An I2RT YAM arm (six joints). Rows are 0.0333 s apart.
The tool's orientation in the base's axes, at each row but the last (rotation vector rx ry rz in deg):
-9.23 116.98 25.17
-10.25 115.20 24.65
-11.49 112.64 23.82
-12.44 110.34 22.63
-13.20 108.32 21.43
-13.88 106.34 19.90
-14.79 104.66 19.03
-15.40 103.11 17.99
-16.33 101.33 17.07
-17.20 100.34 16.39
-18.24 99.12 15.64
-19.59 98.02 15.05
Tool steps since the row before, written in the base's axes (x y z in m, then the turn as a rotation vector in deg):
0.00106 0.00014 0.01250 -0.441 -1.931 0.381
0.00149 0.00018 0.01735 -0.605 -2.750 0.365
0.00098 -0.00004 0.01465 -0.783 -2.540 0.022
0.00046 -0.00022 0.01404 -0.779 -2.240 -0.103
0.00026 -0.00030 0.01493 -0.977 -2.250 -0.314
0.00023 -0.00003 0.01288 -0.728 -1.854 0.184
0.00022 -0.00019 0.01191 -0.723 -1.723 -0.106
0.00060 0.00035 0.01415 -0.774 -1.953 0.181
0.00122 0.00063 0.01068 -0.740 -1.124 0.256
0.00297 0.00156 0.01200 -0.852 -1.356 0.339
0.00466 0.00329 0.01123 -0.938 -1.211 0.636
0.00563 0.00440 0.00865 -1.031 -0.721 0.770
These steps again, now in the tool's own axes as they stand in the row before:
-0.01136 0.00282 -0.00451 -0.248 -1.565 -1.248
-0.01603 0.00357 -0.00580 -0.206 -2.276 -1.685
-0.01369 0.00254 -0.00465 0.189 -2.092 -1.629
-0.01317 0.00204 -0.00446 0.314 -1.836 -1.471
-0.01412 0.00180 -0.00453 0.580 -1.809 -1.583
-0.01234 0.00139 -0.00345 0.033 -1.466 -1.361
-0.01151 0.00085 -0.00295 0.309 -1.372 -1.235
-0.01387 0.00112 -0.00266 0.047 -1.549 -1.429
-0.01071 0.00066 -0.00090 -0.058 -0.782 -1.123
-0.01240 0.00073 0.00092 -0.108 -0.957 -1.324
-0.01203 0.00145 0.00343 -0.394 -0.789 -1.405
-0.00970 0.00185 0.00532 -0.551 -0.302 -1.335

